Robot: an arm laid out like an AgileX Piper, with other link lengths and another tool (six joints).
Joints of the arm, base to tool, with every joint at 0 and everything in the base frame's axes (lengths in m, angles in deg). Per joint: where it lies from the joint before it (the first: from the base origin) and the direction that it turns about. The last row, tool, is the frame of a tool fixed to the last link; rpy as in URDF.
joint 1: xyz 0 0 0.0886 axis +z
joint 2: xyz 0 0 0 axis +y
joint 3: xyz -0.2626 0 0.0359 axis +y
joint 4: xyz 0.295 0 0.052 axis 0.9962 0 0.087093
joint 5: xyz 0 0 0 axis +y
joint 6: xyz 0.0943 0 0.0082 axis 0.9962 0 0.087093
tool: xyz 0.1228 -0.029 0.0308 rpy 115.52 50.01 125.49
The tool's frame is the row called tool.
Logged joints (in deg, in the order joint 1, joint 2, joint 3, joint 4, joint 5, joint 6), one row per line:
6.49, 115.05, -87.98, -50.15, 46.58, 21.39
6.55, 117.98, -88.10, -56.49, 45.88, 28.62
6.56, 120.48, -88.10, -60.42, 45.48, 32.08
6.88, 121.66, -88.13, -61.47, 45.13, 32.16
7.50, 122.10, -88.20, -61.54, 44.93, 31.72
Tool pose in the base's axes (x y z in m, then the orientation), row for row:
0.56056, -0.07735, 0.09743, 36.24, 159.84, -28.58
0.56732, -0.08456, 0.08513, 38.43, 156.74, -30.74
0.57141, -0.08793, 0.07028, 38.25, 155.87, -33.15
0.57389, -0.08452, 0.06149, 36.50, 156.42, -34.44
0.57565, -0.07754, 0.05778, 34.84, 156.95, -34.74
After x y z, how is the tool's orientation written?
As a rotation vector, in degrees.
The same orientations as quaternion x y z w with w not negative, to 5 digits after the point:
0.21629, 0.95396, -0.17057, 0.11866
0.23173, 0.94512, -0.18536, 0.13672
0.23109, 0.94172, -0.20028, 0.14019
0.22010, 0.94324, -0.20768, 0.13681
0.20988, 0.94548, -0.20928, 0.13502

